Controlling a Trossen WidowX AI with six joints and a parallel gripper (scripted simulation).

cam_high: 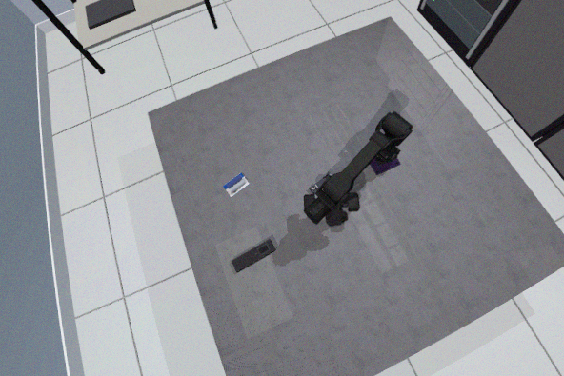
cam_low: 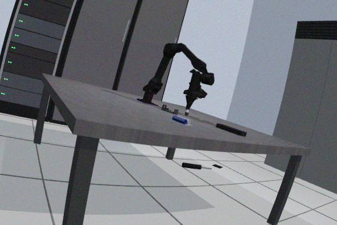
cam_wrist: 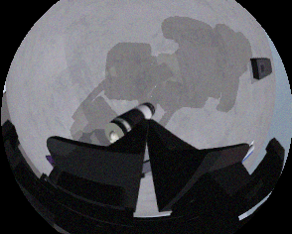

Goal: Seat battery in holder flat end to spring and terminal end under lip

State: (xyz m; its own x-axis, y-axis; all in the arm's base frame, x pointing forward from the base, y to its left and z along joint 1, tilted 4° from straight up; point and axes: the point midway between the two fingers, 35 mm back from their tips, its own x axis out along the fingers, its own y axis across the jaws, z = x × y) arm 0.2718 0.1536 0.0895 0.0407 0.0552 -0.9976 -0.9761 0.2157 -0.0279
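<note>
Right now the battery is 10 mm below my gripper tip and 10 mm behind it. Also, from my gripper tip: flat black block (310 mm ahead, 90 mm to the left, 30 mm below); then white card (330 mm ahead, 190 mm to the right, 30 mm below).
</note>
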